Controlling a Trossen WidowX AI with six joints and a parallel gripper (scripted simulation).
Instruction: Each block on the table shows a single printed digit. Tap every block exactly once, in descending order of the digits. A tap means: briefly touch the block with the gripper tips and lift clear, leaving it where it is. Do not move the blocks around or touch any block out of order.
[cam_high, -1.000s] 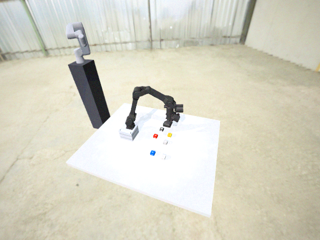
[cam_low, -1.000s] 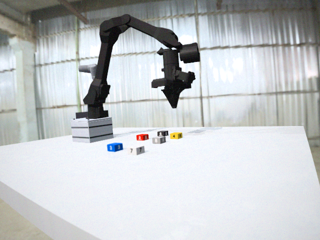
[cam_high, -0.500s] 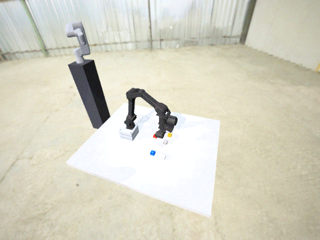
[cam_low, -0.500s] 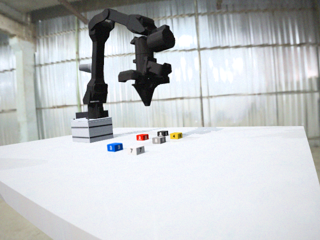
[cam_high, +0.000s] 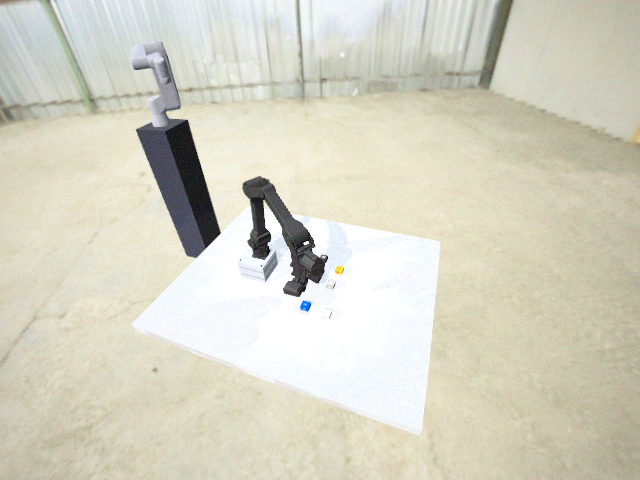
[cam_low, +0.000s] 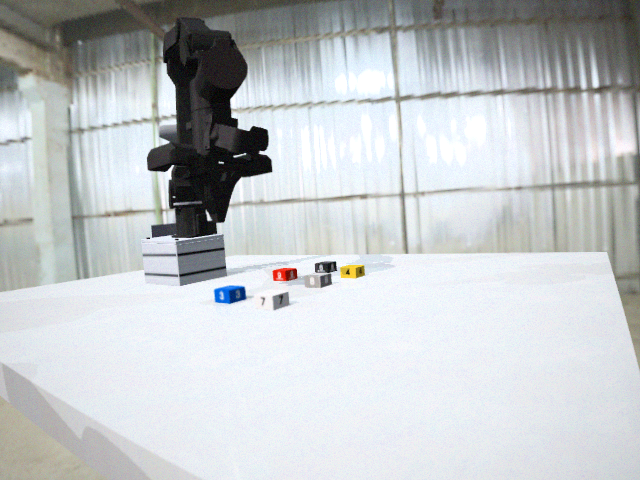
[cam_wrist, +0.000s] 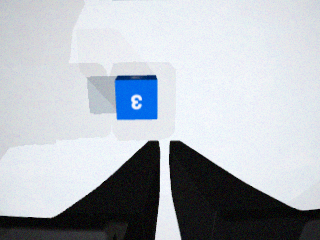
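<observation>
The blue 3 block is 100 mm below my gripper tip and 10 mm to the left of it. Round my gripper tip: red block (200 mm to the left, 100 mm below, 40 mm behind); then grey block marked 8 (150 mm to the left, 100 mm below, 60 mm ahead); then white block (100 mm below, 90 mm ahead).
</observation>
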